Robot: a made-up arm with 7 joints.
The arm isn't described. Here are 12 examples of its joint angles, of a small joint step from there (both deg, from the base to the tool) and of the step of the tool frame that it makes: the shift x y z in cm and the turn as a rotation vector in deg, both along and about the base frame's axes.
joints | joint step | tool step
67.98 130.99 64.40 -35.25 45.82 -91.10 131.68 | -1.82 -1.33 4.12 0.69 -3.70 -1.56 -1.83 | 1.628 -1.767 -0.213 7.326 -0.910 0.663
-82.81 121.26 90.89 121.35 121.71 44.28 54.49 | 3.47 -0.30 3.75 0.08 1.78 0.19 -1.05 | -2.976 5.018 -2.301 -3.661 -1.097 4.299
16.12 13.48 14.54 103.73 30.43 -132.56 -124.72 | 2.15 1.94 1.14 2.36 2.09 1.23 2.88 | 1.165 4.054 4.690 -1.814 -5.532 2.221
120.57 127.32 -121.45 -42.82 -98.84 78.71 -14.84 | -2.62 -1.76 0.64 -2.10 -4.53 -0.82 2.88 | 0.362 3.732 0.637 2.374 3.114 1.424
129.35 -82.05 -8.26 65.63 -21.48 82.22 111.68 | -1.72 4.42 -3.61 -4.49 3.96 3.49 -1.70 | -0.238 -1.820 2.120 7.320 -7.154 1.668
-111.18 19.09 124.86 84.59 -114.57 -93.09 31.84 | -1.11 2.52 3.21 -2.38 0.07 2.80 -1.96 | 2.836 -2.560 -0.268 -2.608 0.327 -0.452
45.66 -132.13 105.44 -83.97 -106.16 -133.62 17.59 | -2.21 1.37 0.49 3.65 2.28 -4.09 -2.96 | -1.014 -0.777 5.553 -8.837 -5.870 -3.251
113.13 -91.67 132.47 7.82 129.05 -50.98 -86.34 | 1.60 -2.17 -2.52 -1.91 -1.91 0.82 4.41 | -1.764 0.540 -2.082 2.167 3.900 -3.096
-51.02 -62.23 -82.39 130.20 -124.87 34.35 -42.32 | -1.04 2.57 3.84 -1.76 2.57 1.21 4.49 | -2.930 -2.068 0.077 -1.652 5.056 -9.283
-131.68 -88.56 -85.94 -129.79 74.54 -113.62 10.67 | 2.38 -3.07 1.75 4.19 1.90 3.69 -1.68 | 4.924 -4.509 -0.884 -5.924 -9.031 5.217
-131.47 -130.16 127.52 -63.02 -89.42 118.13 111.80 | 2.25 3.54 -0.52 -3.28 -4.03 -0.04 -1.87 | -1.016 0.028 0.622 -1.585 -0.256 2.497
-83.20 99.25 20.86 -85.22 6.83 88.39 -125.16 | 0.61 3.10 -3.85 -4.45 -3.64 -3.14 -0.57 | 2.862 -2.367 -2.039 -1.077 4.990 -4.470
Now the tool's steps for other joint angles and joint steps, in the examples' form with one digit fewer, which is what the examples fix.
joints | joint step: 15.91 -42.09 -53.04 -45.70 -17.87 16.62 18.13 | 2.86 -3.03 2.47 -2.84 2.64 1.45 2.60
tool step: -1.64 2.91 -2.74 0.99 2.59 7.52
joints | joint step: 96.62 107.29 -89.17 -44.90 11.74 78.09 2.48 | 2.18 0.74 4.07 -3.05 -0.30 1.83 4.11
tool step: -1.35 -1.63 2.36 2.41 -7.18 3.79
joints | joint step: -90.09 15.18 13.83 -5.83 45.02 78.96 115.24 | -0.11 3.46 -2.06 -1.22 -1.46 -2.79 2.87
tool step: 0.44 1.53 4.02 5.20 2.35 -0.42
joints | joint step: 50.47 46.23 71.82 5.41 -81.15 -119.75 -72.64 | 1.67 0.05 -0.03 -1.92 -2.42 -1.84 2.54
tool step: 0.40 0.39 -0.20 0.89 -1.66 -2.05
